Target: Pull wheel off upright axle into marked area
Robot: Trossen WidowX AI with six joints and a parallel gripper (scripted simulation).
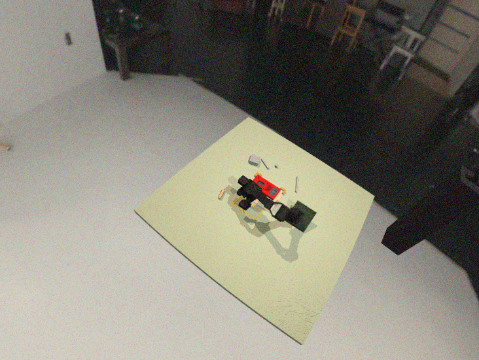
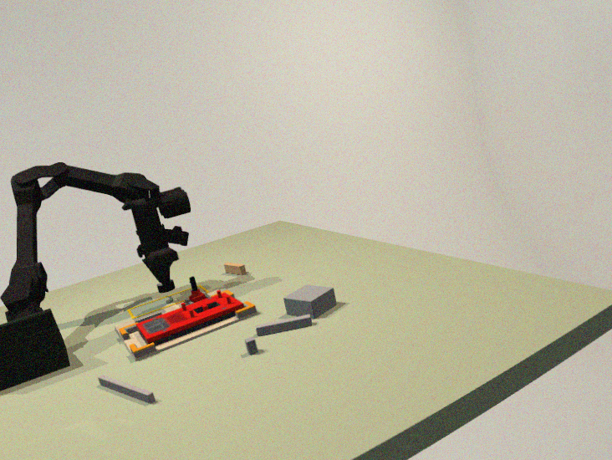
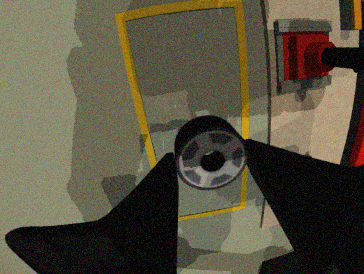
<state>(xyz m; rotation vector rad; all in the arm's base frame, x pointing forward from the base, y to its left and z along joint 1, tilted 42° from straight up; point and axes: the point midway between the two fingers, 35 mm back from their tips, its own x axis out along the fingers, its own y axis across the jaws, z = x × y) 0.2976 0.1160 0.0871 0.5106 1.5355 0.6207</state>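
Now: gripper tip right at the wheel. Round my gripper tip: dark upright axle (50 mm ahead, 80 mm to the right); tan block (190 mm ahead, 50 mm to the left, 20 mm below); grey box (210 mm ahead, 350 mm to the right, 20 mm below).
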